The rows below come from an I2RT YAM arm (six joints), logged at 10 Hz.
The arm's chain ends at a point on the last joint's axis. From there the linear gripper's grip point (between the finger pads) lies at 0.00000 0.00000 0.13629 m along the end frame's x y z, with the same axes.
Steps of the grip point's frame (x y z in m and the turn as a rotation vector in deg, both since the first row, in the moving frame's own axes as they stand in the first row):
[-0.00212, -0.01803, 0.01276, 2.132, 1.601, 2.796]
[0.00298, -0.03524, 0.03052, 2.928, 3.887, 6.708]
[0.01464, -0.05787, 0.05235, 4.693, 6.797, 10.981]
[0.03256, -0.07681, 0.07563, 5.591, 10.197, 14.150]
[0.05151, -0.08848, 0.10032, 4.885, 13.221, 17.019]
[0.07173, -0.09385, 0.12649, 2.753, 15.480, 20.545]
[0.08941, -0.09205, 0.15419, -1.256, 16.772, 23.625]
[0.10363, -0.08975, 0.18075, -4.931, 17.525, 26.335]
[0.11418, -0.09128, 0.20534, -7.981, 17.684, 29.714]
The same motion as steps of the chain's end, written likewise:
[-0.00605, -0.01306, 0.01291, 2.132, 1.601, 2.796]
[-0.00664, -0.02884, 0.03101, 2.928, 3.887, 6.708]
[-0.00244, -0.04836, 0.05376, 4.693, 6.797, 10.981]
[0.00709, -0.06671, 0.07841, 5.591, 10.197, 14.150]
[0.01913, -0.08176, 0.10439, 4.885, 13.221, 17.019]
[0.03499, -0.09401, 0.13154, 2.753, 15.480, 20.545]
[0.05180, -0.10296, 0.15994, -1.256, 16.772, 23.625]
[0.06670, -0.11021, 0.18745, -4.931, 17.525, 26.335]
[0.07952, -0.11964, 0.21291, -7.981, 17.684, 29.714]

